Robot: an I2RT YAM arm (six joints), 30 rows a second.
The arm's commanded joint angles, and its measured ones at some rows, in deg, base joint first. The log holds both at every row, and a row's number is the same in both.
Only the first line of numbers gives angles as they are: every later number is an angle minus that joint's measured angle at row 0.
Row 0, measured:
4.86 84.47 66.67 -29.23 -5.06 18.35
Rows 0 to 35, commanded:
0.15 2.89 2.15 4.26 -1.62 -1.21
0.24 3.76 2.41 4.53 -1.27 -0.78
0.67 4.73 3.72 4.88 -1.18 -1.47
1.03 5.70 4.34 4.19 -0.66 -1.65
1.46 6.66 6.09 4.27 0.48 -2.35
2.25 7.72 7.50 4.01 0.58 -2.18
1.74 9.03 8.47 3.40 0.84 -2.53
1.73 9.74 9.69 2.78 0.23 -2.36
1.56 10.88 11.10 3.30 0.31 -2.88
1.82 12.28 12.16 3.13 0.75 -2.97
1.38 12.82 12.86 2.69 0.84 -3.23
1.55 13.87 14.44 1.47 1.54 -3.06
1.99 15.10 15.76 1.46 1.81 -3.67
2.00 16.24 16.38 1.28 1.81 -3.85
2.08 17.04 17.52 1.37 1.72 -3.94
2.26 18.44 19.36 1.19 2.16 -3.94
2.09 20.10 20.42 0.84 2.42 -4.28
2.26 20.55 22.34 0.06 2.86 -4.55
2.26 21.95 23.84 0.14 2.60 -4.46
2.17 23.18 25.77 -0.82 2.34 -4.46
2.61 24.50 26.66 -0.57 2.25 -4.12
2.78 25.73 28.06 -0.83 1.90 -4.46
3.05 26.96 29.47 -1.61 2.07 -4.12
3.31 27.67 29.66 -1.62 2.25 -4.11
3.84 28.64 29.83 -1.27 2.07 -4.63
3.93 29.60 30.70 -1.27 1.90 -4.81
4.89 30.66 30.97 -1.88 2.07 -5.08
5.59 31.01 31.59 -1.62 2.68 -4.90
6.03 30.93 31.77 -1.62 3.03 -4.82
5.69 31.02 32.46 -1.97 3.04 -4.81
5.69 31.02 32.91 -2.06 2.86 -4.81
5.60 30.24 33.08 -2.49 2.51 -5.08
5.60 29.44 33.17 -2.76 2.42 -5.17
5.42 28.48 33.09 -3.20 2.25 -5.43
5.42 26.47 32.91 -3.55 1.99 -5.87
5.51 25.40 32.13 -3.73 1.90 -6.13
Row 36, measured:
6.01 31.54 30.28 -3.46 1.79 -5.03
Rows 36 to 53, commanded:
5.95 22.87 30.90 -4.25 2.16 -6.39
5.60 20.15 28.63 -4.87 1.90 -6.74
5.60 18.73 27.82 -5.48 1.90 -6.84
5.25 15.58 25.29 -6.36 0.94 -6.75
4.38 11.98 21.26 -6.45 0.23 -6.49
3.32 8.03 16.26 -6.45 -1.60 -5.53
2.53 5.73 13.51 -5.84 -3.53 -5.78
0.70 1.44 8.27 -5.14 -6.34 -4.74
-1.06 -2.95 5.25 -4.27 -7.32 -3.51
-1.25 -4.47 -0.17 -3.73 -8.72 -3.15
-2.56 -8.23 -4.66 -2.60 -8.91 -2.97
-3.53 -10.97 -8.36 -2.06 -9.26 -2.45
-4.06 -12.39 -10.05 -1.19 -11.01 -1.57
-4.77 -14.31 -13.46 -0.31 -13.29 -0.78
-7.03 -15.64 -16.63 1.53 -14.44 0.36
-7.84 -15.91 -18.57 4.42 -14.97 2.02
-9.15 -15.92 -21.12 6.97 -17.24 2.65
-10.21 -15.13 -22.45 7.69 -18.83 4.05
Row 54, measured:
-7.60 -15.48 -18.88 0.52 -12.15 -0.11
